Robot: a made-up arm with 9 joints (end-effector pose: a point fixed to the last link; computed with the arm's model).
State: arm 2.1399 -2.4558 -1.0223 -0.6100 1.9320 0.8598 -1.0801 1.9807 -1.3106
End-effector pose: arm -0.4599 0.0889 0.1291 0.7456 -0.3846 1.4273
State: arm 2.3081 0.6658 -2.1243 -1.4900 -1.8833 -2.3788 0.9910 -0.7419 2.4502
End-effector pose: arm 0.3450 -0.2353 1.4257 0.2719 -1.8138 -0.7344
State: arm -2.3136 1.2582 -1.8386 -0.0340 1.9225 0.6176 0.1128 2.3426 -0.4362
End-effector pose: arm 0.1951 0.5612 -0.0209 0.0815 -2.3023 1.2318
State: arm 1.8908 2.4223 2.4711 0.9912 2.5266 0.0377 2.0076 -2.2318 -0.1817
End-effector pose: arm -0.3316 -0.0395 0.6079 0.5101 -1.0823 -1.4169
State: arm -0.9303 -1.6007 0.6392 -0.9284 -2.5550 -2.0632 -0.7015 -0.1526 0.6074
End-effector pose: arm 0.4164 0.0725 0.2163 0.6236 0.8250 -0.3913
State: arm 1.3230 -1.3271 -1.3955 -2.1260 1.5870 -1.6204 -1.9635 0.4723 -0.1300
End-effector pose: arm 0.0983 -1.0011 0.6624 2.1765 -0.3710 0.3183
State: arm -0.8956 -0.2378 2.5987 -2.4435 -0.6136 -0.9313 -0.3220 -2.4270 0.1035
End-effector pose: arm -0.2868 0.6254 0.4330 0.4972 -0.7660 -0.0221
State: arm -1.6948 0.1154 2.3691 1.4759 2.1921 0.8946 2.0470 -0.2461 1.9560
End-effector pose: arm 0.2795 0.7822 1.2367 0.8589 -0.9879 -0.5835
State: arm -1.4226 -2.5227 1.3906 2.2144 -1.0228 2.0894 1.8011 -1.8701 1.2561
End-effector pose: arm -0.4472 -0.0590 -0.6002 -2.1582 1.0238 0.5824
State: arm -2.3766 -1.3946 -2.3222 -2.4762 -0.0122 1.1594 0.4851 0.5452 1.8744
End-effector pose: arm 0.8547 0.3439 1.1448 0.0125 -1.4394 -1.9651
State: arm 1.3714 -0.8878 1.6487 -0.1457 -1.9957 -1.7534 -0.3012 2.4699 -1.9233
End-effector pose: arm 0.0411 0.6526 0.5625 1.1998 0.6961 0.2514
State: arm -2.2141 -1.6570 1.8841 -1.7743 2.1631 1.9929 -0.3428 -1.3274 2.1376
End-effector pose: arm -1.2923 0.9744 0.3631 0.0145 -2.8954 -0.1563
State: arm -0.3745 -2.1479 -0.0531 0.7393 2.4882 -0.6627 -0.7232 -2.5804 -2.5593
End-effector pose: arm -0.3892 0.0881 0.2161 0.0631 -2.7893 -1.1738
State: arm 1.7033 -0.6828 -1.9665 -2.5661 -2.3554 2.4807 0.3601 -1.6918 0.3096
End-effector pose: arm 1.1541 0.0489 -0.2126 -0.9631 1.1001 -0.6140
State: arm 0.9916 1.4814 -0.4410 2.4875 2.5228 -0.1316 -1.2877 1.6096 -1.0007
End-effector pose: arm -0.2989 -0.8696 0.4828 0.4229 0.0589 1.7368
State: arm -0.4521 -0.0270 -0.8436 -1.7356 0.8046 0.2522 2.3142 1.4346 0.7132
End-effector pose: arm -0.2686 0.1861 -0.1321 0.9100 0.7431 0.3464
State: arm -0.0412 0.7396 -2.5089 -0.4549 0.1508 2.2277 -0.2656 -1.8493 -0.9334
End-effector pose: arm -0.7267 0.5523 -0.5805 -2.2311 1.2226 -0.2305
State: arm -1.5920 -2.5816 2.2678 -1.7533 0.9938 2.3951 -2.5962 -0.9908 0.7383
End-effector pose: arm -0.0857 0.1357 -0.0284 1.1009 1.0371 -2.4506
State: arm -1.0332 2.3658 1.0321 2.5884 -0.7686 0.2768 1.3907 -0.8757 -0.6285
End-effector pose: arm 0.1526 -0.0443 0.5494 1.5359 0.6313 0.8863
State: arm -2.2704 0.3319 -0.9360 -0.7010 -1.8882 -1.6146 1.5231 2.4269 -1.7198
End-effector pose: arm 0.5815 0.6493 0.4550 2.2960 0.7637 0.3977
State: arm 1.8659 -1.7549 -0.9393 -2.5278 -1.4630 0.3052 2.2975 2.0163 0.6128
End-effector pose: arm 0.0506 -0.1081 0.2418 -1.5073 0.1886 -1.6845
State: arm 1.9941 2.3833 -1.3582 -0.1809 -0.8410 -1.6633 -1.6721 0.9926 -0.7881
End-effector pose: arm -1.0254 -0.4310 0.5183 -2.2500 1.3665 1.1417
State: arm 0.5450 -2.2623 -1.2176 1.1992 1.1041 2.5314 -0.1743 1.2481 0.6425
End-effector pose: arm -0.4960 -0.3665 -0.8079 0.2209 -1.3312 1.3099
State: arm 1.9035 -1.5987 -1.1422 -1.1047 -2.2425 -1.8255 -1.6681 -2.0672 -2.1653
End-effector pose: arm 0.0487 -0.0412 0.6772 0.7069 1.4169 1.6946
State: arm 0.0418 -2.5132 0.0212 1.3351 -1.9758 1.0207 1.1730 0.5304 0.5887
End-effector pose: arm 0.2569 -0.4620 0.5407 1.7947 0.8694 -0.4848
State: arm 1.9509 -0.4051 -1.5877 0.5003 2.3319 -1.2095 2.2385 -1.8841 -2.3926
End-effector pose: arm 0.4815 0.0746 -0.1482 -0.1513 0.4445 -2.2007
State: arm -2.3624 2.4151 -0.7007 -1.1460 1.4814 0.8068 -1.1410 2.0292 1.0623
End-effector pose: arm -0.4038 0.2179 0.3383 1.5243 -0.6562 -0.6257
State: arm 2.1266 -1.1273 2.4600 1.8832 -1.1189 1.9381 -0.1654 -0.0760 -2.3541
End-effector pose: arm 0.7546 0.3224 0.6976 -1.5931 -2.5617 -0.7619
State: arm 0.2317 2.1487 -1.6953 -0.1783 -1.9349 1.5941 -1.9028 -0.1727 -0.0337
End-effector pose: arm 0.4147 -0.2164 -0.5353 -0.4490 0.1136 -1.8788
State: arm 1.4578 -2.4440 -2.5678 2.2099 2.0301 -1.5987 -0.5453 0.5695 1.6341
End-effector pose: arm 0.7422 -0.1241 -0.6495 -2.0893 -0.3686 -0.3994
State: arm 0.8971 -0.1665 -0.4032 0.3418 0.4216 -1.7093 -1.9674 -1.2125 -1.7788
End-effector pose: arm 0.5432 -0.1514 0.1309 -0.8564 -2.5639 -0.1262
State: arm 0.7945 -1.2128 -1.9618 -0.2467 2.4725 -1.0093 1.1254 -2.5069 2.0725
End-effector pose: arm 0.1527 0.3292 -0.1778 -1.4993 -1.4072 0.6972
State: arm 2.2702 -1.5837 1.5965 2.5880 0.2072 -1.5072 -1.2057 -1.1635 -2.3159
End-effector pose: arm -0.8534 0.1283 -0.1198 1.3018 -2.2607 1.4128
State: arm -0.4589 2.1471 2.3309 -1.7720 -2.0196 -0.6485 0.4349 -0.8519 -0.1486
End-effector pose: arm -0.2063 0.5770 0.3567 1.3552 -0.4695 -0.4826
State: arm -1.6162 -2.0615 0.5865 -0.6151 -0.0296 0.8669 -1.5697 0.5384 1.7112
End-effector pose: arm -0.3022 -0.2718 -0.2371 2.4572 0.0249 1.0598
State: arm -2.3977 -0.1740 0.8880 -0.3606 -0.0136 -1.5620 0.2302 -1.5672 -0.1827
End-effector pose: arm -0.3175 0.0625 0.3330 1.1365 -0.0040 -0.1921
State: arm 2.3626 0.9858 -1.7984 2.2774 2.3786 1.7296 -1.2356 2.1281 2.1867
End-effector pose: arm 0.2142 -0.1470 1.1485 -1.5078 -1.0872 -2.0256
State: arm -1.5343 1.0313 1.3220 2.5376 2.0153 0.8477 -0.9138 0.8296 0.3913
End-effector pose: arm 0.4038 0.7119 0.0356 -0.7152 1.7303 -0.1991
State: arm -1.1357 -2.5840 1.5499 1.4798 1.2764 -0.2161 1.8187 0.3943 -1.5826
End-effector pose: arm 0.2911 1.3332 0.4912 0.3384 -0.8690 -0.5603
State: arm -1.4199 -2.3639 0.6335 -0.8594 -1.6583 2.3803 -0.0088 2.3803 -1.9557
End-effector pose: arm -0.4730 0.5902 -0.8211 0.5415 1.7321 -0.6147
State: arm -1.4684 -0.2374 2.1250 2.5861 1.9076 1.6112 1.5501 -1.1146 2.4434
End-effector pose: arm -0.3711 -0.2653 1.4272 1.9102 -1.5355 -0.3696
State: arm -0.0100 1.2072 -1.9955 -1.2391 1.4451 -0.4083 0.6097 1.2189 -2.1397
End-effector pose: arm 0.5591 0.0437 0.0628 2.4321 1.1928 0.1502
